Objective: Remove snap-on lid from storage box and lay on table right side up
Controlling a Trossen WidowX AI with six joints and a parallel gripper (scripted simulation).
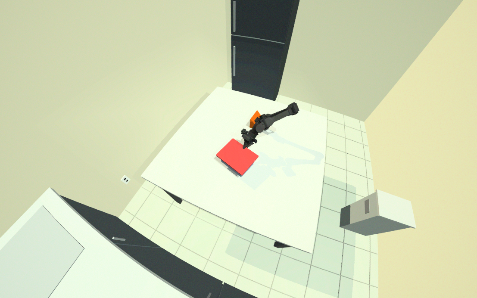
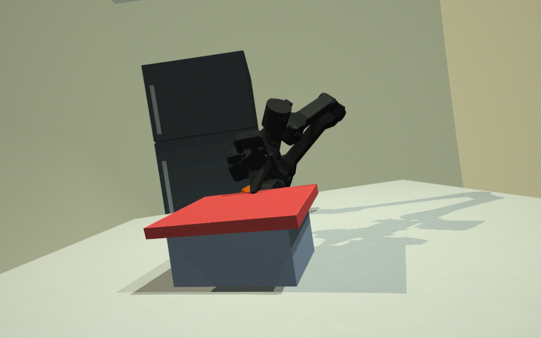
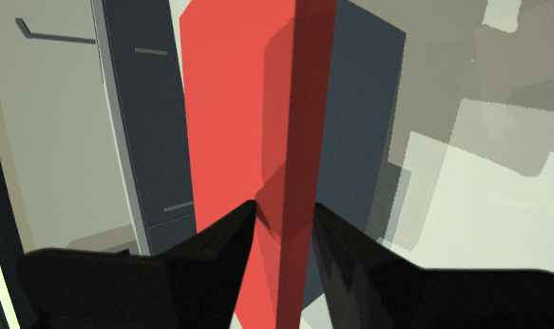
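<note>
Now: the red lid 80 mm ahead of my gripper tip and 10 mm to the right of it. The rest, counted from my gripper tip: grey-blue storage box 70 mm ahead, 10 mm to the right, 60 mm below.
</note>
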